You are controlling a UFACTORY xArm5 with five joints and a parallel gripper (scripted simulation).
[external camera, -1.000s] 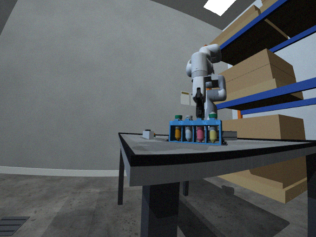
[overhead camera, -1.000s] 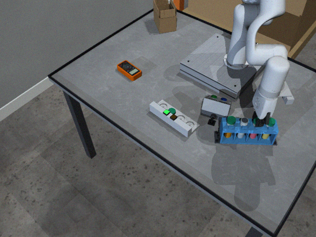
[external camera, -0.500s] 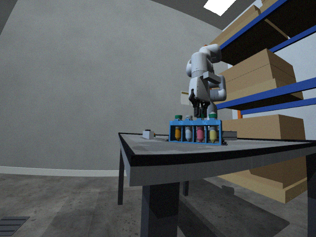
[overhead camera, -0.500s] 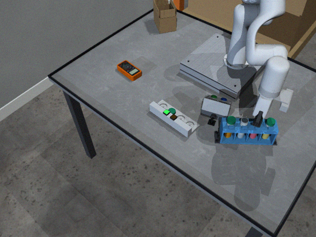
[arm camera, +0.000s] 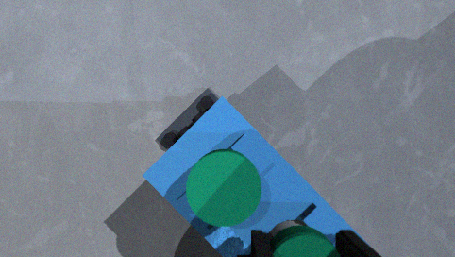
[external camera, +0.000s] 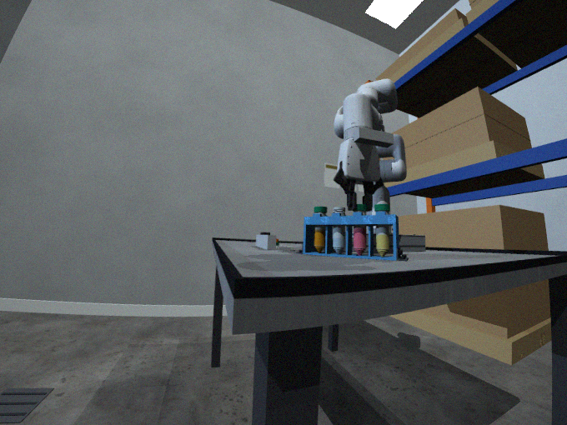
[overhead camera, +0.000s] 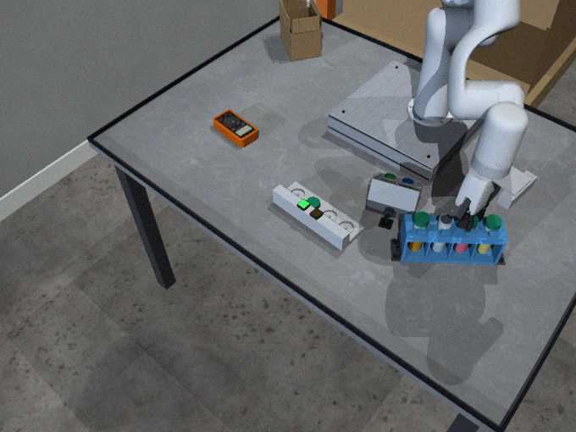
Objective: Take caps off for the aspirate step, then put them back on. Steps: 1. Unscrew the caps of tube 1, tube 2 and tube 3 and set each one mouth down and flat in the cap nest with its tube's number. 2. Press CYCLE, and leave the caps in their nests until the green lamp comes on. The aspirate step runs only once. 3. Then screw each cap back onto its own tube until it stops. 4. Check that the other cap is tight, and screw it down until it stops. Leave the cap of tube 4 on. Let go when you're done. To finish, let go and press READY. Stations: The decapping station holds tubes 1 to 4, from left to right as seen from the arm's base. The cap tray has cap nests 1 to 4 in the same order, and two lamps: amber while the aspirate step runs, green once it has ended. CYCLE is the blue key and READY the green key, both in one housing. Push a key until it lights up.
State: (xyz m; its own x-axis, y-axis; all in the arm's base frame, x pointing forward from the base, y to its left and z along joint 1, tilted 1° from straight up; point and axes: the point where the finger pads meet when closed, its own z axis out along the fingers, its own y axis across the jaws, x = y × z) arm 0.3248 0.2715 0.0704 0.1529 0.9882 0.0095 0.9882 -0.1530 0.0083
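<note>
The threaded neck lies 4 cm to the right of my hand, 3 cm ahead of it and 1 cm below it. Round my hand: green key (23 cm to the right, 6 cm below, 5 cm behind); blue key (18 cm to the right, 6 cm below, 6 cm behind); key housing (21 cm to the right, 8 cm below, 4 cm behind).
</note>
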